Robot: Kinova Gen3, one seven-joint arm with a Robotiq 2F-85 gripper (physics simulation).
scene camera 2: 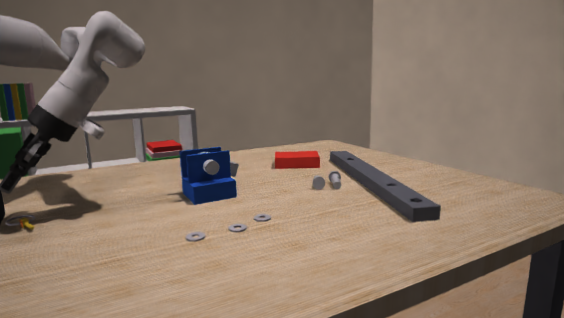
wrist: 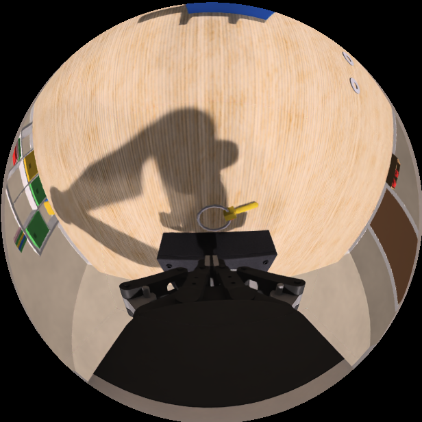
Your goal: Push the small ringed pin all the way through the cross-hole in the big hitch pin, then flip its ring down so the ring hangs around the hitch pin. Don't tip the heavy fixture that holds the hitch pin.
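Frame: origin at the arm's base, x ahead, y left, z up, level; centimetres.
Seen in the pictures: gripper, fingertip midpoint: [scene camera 2: 3, 190].
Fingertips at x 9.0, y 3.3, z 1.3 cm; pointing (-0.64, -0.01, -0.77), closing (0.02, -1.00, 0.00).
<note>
A point is followed by its place in that frame.
The small ringed pin lies flat on the table, with its yellow pin [scene camera 2: 28, 225] @[x 12.5, y -1.6, z -4.1 cm] [wrist: 244, 209] joined to a thin grey ring [wrist: 198, 218]. My gripper [scene camera 2: 6, 189] @[x 8.9, y 3.3, z 1.3 cm] [wrist: 210, 262] is shut and empty. It is tilted above the table near the ringed pin, apart from it. The blue fixture [scene camera 2: 209, 190] @[x 44.2, y -2.4, z -2.6 cm] [wrist: 230, 8] stands upright; in the wrist view part of it shows at the top edge. The big grey hitch pin [scene camera 2: 211, 166] @[x 45.2, y -1.4, z 2.0 cm] sits through the fixture's upright plates. Its cross-hole cannot be made out.
The black robot base block [wrist: 172, 246] is close beside the ring. Three flat washers [scene camera 2: 237, 228] @[x 43.8, y -19.3, z -4.7 cm] lie in front of the fixture. To its right are two grey pegs [scene camera 2: 318, 182] @[x 67.5, y -6.2, z -3.4 cm], a red block [scene camera 2: 297, 160] @[x 73.1, y 13.3, z -2.9 cm] and a long dark bar with holes [scene camera 2: 370, 175] @[x 78.7, y -10.1, z -2.5 cm].
</note>
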